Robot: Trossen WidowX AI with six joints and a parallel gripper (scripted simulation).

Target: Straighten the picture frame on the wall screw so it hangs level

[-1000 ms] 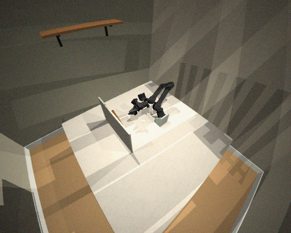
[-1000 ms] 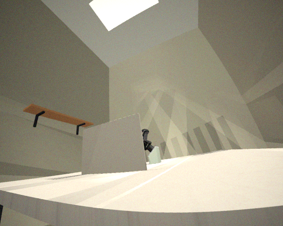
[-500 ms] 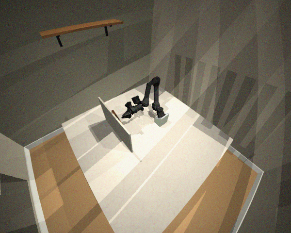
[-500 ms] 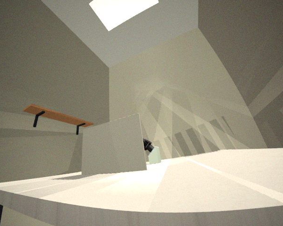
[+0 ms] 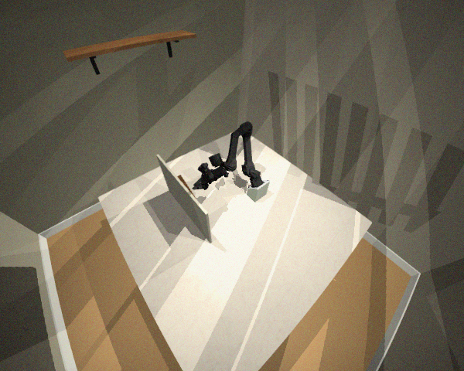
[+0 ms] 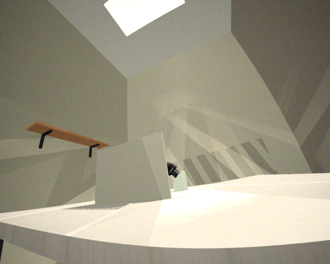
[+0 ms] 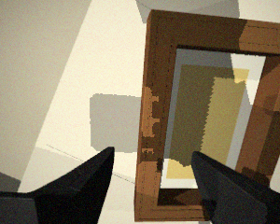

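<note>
Right now the wooden picture frame is 5 cm ahead of my gripper tip, 2 cm to the right of it and 5 cm below it. From my gripper tip the other things lie so: upright wall panel (6 cm ahead, 1 cm to the right, 6 cm below).
</note>
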